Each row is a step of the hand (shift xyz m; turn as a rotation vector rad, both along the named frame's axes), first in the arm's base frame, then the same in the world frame.
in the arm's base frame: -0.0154 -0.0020 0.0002 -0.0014 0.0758 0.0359
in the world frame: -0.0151 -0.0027 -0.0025 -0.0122 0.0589 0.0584
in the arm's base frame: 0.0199 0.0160 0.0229 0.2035 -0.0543 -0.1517
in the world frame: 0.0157 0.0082 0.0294 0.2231 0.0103 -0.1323
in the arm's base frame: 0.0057 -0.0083 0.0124 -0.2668 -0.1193 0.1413
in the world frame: 0.0050 -0.0117 0.0096 -0.2689 -0.1728 0.0566
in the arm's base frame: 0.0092 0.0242 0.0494 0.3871 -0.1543 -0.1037
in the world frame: 0.0015 0.0064 0.0554 0.4085 -0.0912 -0.0958
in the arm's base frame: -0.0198 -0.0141 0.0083 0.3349 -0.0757 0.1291
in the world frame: -0.0192 -0.0170 0.0004 0.3240 -0.0990 0.1406
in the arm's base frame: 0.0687 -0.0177 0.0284 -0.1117 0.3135 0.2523
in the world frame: 0.0665 -0.0230 0.0299 -0.1668 0.2034 0.3244
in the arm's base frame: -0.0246 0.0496 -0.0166 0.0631 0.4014 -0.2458
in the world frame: -0.0270 0.0511 -0.0024 0.0534 0.4636 -0.0882
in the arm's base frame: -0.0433 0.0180 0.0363 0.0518 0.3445 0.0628
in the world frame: -0.0485 0.0025 0.0340 0.0132 0.3047 0.1796
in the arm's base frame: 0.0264 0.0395 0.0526 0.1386 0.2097 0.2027
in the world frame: 0.0167 0.0205 0.0658 0.0958 0.1347 0.2774
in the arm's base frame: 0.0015 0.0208 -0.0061 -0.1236 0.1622 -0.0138
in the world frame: 0.0003 0.0217 0.0014 -0.1355 0.1511 0.0242
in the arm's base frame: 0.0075 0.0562 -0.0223 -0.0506 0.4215 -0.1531
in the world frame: 0.0048 0.0607 -0.0012 -0.0712 0.4455 -0.0103
